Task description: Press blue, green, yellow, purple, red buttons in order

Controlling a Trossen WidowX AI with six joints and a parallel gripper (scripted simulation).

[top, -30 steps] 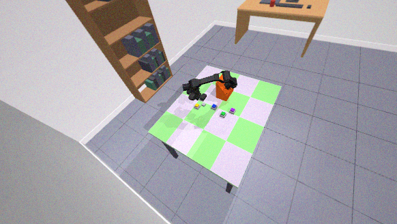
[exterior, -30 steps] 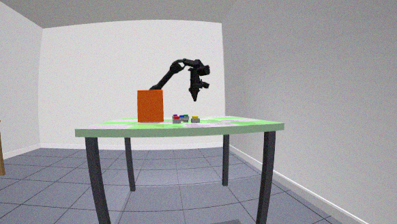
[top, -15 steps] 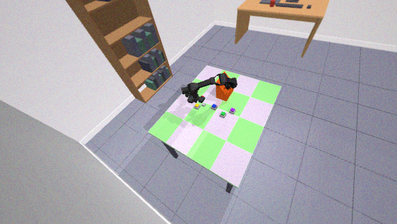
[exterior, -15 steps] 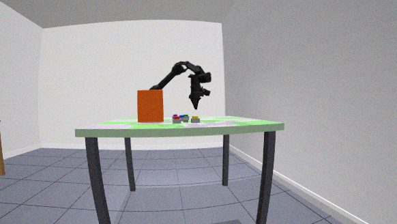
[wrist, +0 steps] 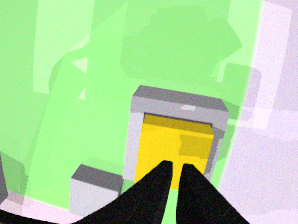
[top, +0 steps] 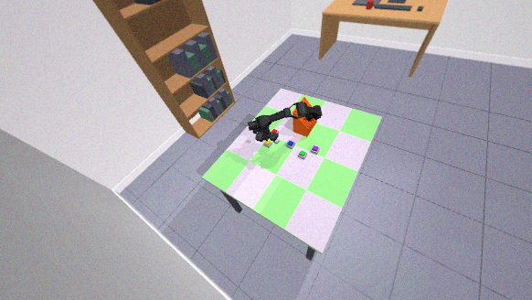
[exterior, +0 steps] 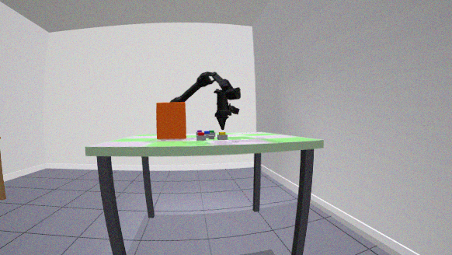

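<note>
My gripper tip is 2 cm above the yellow button. From my gripper tip the other things lie so: red button 12 cm behind, 2 cm to the right, 2 cm below; then small grey block 6 cm behind, 4 cm to the left, 4 cm below; then blue button 9 cm behind, 15 cm to the left, 2 cm below.
</note>
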